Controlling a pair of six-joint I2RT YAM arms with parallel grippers.
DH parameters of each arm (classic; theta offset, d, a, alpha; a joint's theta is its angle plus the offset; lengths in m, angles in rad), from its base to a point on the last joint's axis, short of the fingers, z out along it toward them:
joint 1: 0 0.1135 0.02 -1.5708
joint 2: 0 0 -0.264 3.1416
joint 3: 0.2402 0 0.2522 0
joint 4: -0.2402 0 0.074 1.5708
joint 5: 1.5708 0 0 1.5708
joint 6: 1.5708 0.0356 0 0
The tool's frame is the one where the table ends.
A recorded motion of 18 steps. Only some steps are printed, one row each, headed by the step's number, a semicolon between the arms.
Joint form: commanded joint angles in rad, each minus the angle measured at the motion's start. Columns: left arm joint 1, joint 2, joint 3, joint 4, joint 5, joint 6; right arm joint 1, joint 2, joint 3, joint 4, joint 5, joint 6.
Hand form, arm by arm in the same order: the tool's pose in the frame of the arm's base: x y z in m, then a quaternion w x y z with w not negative. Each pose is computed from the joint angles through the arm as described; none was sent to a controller.
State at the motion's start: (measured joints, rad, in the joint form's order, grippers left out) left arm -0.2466 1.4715 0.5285 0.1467 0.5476 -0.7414; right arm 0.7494 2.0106 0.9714 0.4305 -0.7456 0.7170
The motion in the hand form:
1: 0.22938 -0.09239 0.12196 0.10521 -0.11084 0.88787 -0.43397; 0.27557 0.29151 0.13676 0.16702 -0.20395 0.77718 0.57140
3: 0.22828 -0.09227 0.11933 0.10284 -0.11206 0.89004 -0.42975; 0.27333 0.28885 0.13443 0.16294 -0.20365 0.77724 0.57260
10: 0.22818 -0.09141 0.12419 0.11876 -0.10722 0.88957 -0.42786; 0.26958 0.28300 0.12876 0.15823 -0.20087 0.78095 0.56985
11: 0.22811 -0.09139 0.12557 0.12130 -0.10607 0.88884 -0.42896; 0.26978 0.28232 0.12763 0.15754 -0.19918 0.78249 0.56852
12: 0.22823 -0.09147 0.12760 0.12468 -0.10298 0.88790 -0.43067; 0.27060 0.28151 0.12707 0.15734 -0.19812 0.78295 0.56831
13: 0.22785 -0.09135 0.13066 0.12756 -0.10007 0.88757 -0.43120; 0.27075 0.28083 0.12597 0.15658 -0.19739 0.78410 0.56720
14: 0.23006 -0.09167 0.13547 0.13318 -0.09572 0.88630 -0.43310; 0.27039 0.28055 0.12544 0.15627 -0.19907 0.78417 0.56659
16: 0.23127 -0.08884 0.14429 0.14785 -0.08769 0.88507 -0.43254; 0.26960 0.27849 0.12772 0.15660 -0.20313 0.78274 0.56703
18: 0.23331 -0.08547 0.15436 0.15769 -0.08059 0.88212 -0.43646; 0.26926 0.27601 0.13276 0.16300 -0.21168 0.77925 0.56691
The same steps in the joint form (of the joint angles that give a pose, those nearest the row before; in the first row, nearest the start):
1: -0.0448 0.0302 -0.0392 -0.0255 0.1397 -0.0501; 0.0038 -0.0133 0.0058 0.1815 -0.0015 0.0270
3: -0.0463 0.0364 -0.0438 -0.0255 0.1335 -0.0471; 0.0022 -0.0164 -0.0111 0.1923 -0.0091 0.0300
10: -0.0448 0.0119 -0.0453 -0.0255 0.1181 -0.0379; -0.0024 -0.0210 -0.0433 0.2045 -0.0122 0.0285
11: -0.0449 0.0058 -0.0453 -0.0254 0.1181 -0.0379; -0.0039 -0.0195 -0.0449 0.2030 -0.0107 0.0285
12: -0.0449 -0.0019 -0.0438 -0.0270 0.1196 -0.0349; -0.0069 -0.0179 -0.0449 0.2030 -0.0122 0.0285
13: -0.0448 -0.0157 -0.0407 -0.0392 0.1197 -0.0302; -0.0085 -0.0164 -0.0464 0.2015 -0.0122 0.0270
14: -0.0433 -0.0249 -0.0270 -0.0514 0.1212 -0.0241; -0.0085 -0.0164 -0.0480 0.2000 -0.0137 0.0225
16: -0.0311 -0.0570 -0.0132 -0.0821 0.1197 0.0004; -0.0116 -0.0286 -0.0541 0.1923 -0.0214 0.0132
18: -0.0142 -0.0862 0.0083 -0.1204 0.1333 0.0218; -0.0161 -0.0485 -0.0587 0.1801 -0.0275 -0.0081

